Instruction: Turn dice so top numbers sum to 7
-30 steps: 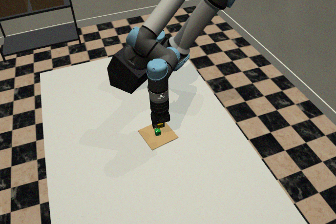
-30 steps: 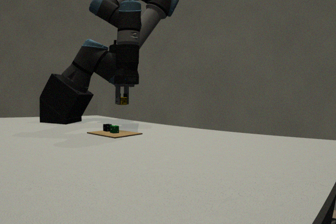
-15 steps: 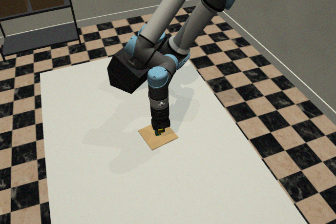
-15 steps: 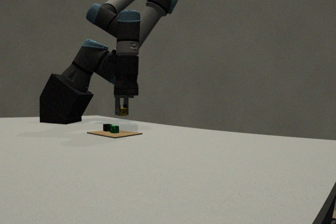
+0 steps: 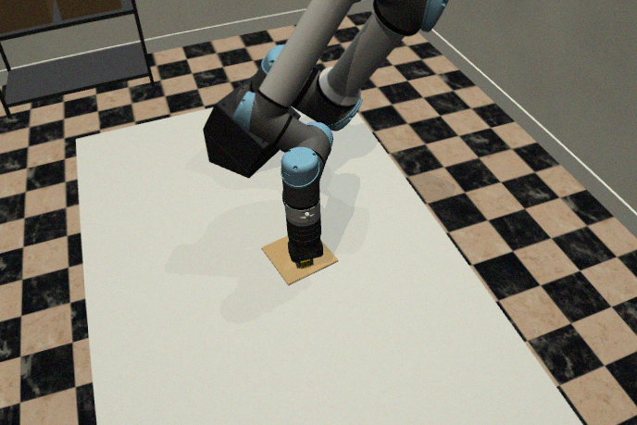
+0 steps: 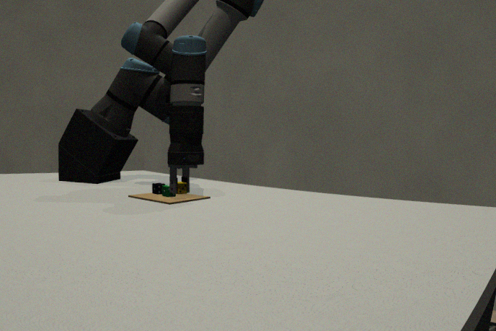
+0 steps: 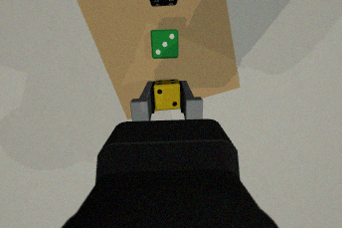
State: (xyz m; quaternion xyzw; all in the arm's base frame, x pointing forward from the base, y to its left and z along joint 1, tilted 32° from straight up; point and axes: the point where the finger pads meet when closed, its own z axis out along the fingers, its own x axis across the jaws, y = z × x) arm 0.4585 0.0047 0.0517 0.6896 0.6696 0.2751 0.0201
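The green die lies 50 mm behind my hand and 20 mm below it. From my hand the other things lie so: yellow die: 10 mm below; black die: 100 mm behind, 20 mm below, 10 mm to the right; tan mat: 50 mm behind, 30 mm below.
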